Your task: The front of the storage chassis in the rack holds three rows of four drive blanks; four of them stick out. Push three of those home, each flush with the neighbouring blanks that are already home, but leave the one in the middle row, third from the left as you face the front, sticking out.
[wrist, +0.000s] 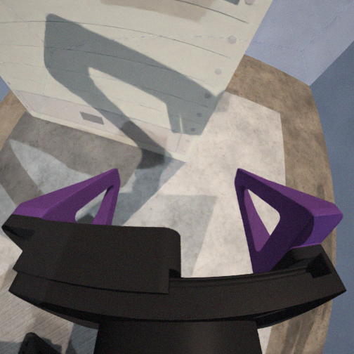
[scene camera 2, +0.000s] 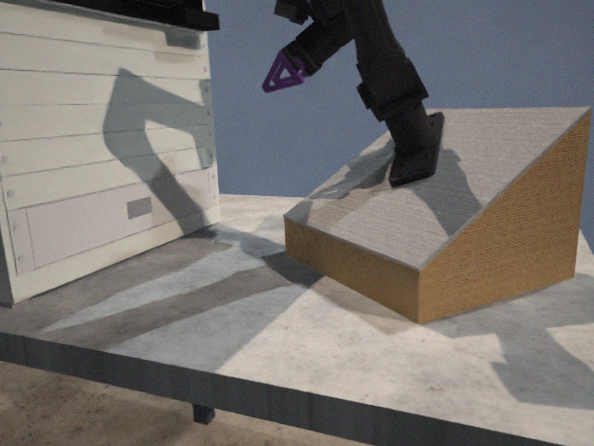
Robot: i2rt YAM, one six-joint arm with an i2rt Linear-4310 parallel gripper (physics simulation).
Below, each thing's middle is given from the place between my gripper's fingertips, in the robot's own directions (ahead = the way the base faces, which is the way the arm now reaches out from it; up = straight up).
I see my gripper 27 cm short of the pale rack (scene camera 2: 84,202), 23 cm to the right of it and 1 cm below it.
